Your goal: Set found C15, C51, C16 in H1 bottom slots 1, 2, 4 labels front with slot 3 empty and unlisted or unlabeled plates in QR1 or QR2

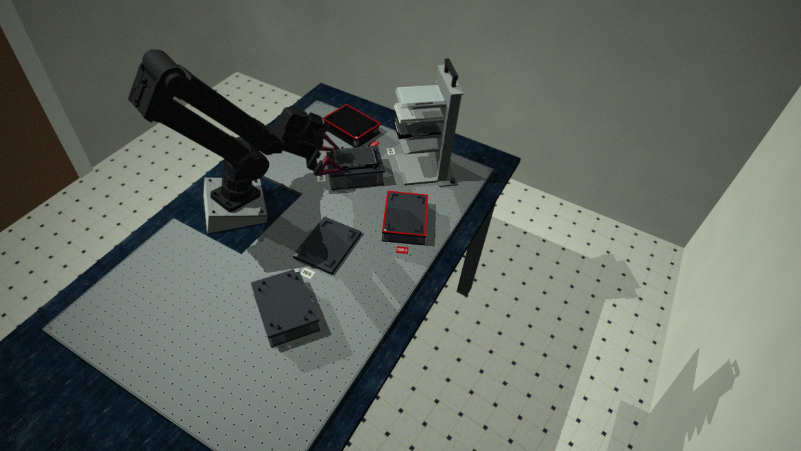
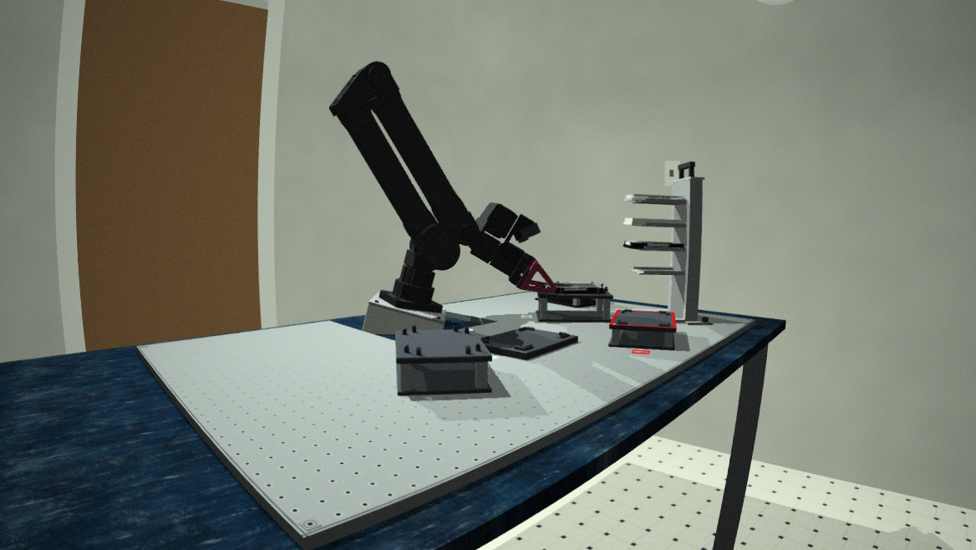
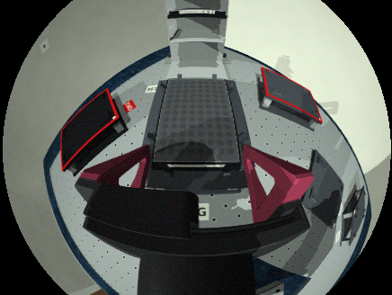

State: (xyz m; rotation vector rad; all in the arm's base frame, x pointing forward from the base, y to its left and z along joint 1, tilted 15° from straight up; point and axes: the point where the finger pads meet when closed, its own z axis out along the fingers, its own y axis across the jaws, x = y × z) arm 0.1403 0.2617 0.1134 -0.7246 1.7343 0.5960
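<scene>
The raised regrip nest RG lies 40 mm to the left of my hand, 40 mm ahead of it and 10 mm below it. From my hand the other things lie so: quarantine nest QR1 (270 mm ahead, 30 mm to the right, 30 mm below); plate hotel H1 (230 mm to the left, 210 mm ahead, 90 mm above); quarantine nest QR2 (210 mm to the left, 120 mm behind, 30 mm below).
</scene>
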